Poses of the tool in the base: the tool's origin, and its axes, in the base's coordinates. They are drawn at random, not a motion.
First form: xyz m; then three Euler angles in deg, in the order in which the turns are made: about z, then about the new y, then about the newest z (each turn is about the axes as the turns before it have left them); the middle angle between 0 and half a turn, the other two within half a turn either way.
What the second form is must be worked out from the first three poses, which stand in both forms.
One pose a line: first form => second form
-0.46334, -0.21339, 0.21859, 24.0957, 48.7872, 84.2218 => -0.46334, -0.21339, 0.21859, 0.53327, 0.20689, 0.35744, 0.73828
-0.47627, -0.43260, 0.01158, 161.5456, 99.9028, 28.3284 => -0.47627, -0.43260, 0.01158, 0.05537, 0.70259, -0.30391, -0.64105
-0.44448, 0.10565, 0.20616, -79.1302, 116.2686, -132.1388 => -0.44448, 0.10565, 0.20616, 0.14228, 0.37901, -0.76003, 0.50840
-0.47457, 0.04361, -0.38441, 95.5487, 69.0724, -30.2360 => -0.47457, 0.04361, -0.38441, 0.69355, -0.50465, 0.25833, 0.44450
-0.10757, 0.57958, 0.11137, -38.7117, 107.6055, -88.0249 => -0.10757, 0.57958, 0.11137, 0.26472, -0.33666, 0.73341, -0.52791
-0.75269, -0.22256, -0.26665, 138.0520, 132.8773, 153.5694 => -0.75269, -0.22256, -0.26665, 0.33065, -0.12375, -0.90824, -0.22462
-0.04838, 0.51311, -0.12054, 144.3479, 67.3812, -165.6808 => -0.04838, 0.51311, -0.12054, 0.81767, -0.23430, -0.50279, -0.15400
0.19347, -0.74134, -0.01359, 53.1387, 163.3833, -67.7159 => 0.19347, -0.74134, -0.01359, 0.14333, -0.86060, 0.48835, -0.01833
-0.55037, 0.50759, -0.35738, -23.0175, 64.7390, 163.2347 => -0.55037, 0.50759, -0.35738, 0.28737, 0.53458, -0.02920, 0.79422
